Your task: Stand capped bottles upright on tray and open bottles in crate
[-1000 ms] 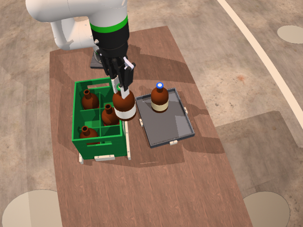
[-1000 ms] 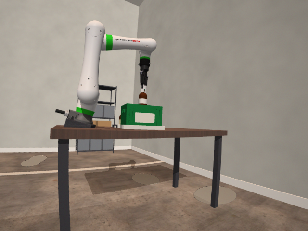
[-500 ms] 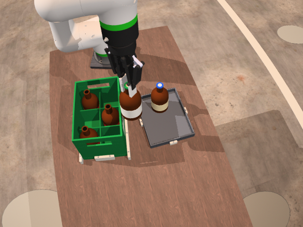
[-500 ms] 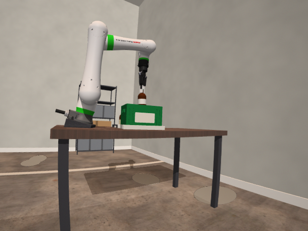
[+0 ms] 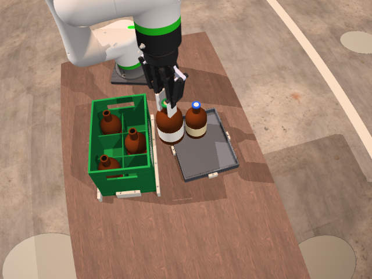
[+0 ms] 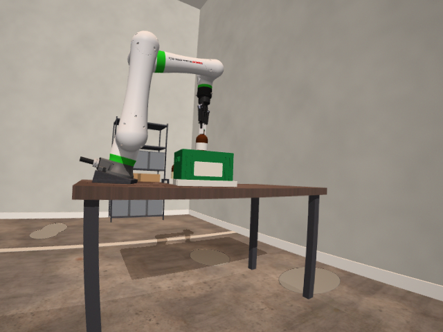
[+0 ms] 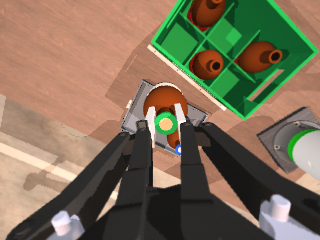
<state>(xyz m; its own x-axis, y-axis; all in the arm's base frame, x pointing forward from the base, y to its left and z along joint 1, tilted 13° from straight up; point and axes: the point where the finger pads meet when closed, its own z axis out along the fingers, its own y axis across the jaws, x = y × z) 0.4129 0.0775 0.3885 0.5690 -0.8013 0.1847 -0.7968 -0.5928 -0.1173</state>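
My gripper is now 80 mm above the capped brown bottle. Also, from my hand: green crate (260 mm below, 150 mm to the right, 70 mm behind); then grey tray (330 mm below, 110 mm to the left, 50 mm behind).
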